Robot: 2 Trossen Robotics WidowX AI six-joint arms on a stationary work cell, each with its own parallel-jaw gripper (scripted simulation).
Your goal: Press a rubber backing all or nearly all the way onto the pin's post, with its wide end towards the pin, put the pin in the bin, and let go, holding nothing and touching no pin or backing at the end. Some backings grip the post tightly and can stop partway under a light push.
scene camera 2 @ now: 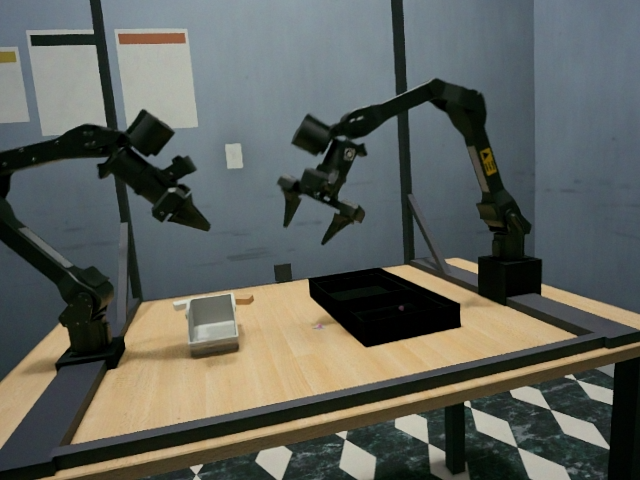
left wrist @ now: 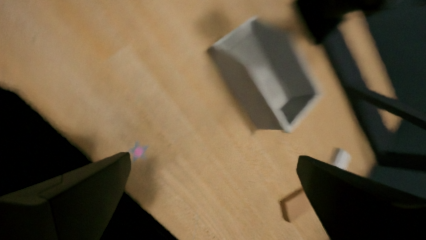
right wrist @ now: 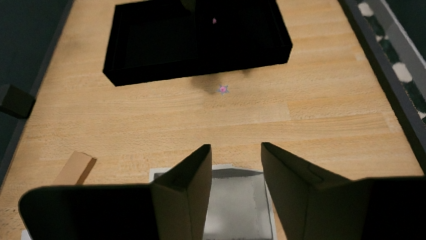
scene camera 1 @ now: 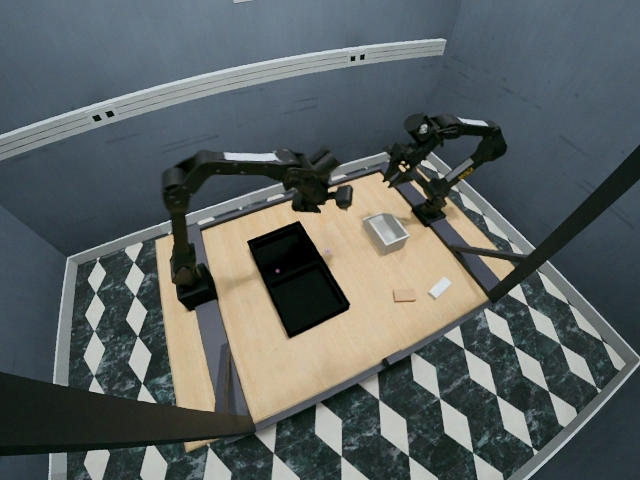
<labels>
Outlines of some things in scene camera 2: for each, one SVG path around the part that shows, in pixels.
My left gripper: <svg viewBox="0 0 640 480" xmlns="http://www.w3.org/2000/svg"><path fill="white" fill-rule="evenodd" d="M326 159L323 162L319 162L316 168L305 167L301 179L285 172L280 175L277 183L283 186L281 189L286 197L283 223L285 226L289 224L302 200L302 197L299 195L302 193L340 209L340 212L334 212L333 219L321 240L322 244L348 223L354 224L354 220L362 222L365 216L365 209L360 204L345 197L342 201L338 199L338 193L343 183L347 181L349 171L341 165Z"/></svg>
My right gripper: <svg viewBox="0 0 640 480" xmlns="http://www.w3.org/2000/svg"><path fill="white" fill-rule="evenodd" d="M132 185L135 193L144 196L154 204L152 208L153 216L162 223L172 213L173 215L168 220L170 222L204 231L211 229L212 224L194 204L193 194L191 193L187 198L185 197L185 192L187 196L192 189L188 188L186 184L179 185L178 180L198 170L189 155L186 157L182 155L173 158L173 163L176 162L176 164L172 164L164 170L159 166L156 167L150 164Z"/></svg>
A white bin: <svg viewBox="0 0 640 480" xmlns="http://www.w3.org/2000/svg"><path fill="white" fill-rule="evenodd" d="M233 293L188 299L185 318L187 319L188 345L191 356L239 348L235 316L237 310Z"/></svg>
A black tray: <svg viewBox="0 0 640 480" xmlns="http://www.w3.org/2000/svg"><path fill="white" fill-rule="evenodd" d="M308 278L310 297L365 348L461 328L460 303L379 267Z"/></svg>
</labels>
